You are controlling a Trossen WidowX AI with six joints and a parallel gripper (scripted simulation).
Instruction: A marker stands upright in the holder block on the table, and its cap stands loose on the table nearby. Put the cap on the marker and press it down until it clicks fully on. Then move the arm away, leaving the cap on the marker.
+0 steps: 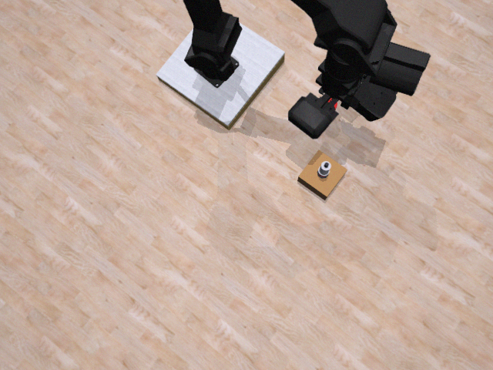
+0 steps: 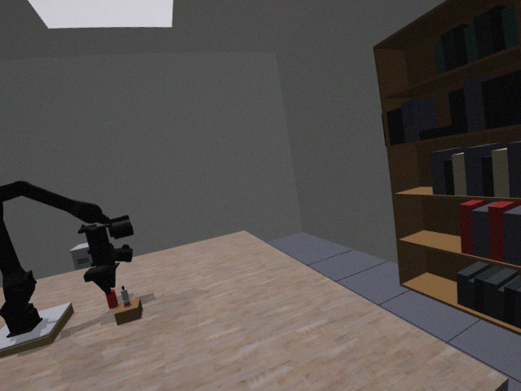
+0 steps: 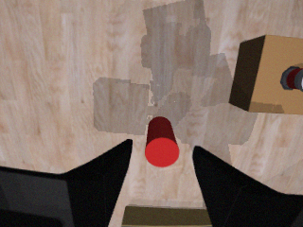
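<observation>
Now: gripper tip 1 cm past the red cap and 3 cm above it. Also, from my gripper tip: holder block: 7 cm ahead, 10 cm to the right, 4 cm below.
</observation>
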